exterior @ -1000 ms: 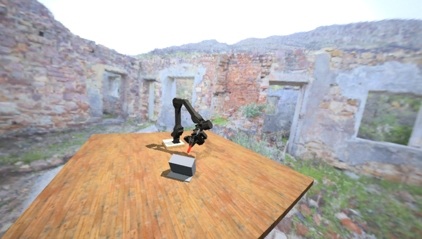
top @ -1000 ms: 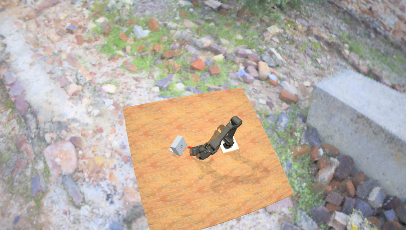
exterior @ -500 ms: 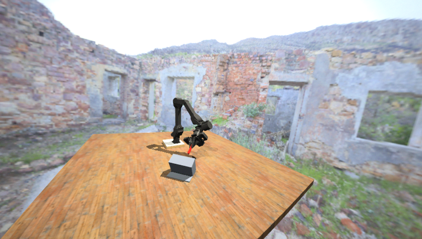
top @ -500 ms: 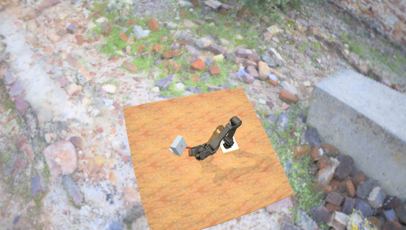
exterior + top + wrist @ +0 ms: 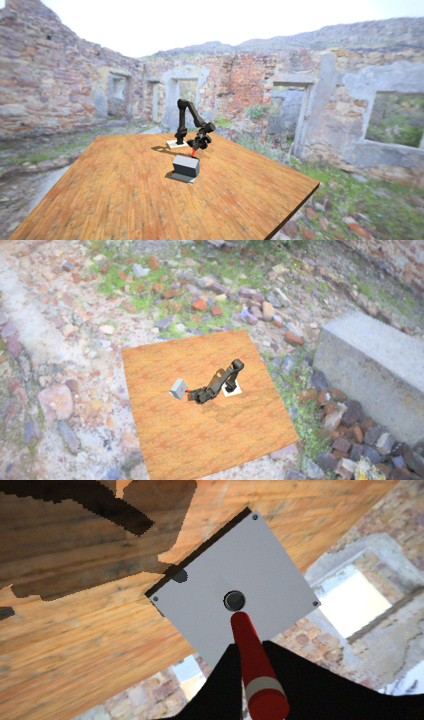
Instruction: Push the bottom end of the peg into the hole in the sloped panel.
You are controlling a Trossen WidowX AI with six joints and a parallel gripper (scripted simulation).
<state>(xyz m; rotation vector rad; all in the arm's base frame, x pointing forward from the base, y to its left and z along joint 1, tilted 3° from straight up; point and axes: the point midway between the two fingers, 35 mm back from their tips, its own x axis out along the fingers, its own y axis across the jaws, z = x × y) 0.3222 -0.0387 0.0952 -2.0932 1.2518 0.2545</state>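
My gripper tip is 60 mm short of the grey sloped panel, 80 mm to the left of it and 60 mm above it. Also, from my gripper tip: round red peg (10 mm behind, 10 mm to the left, 10 mm above).
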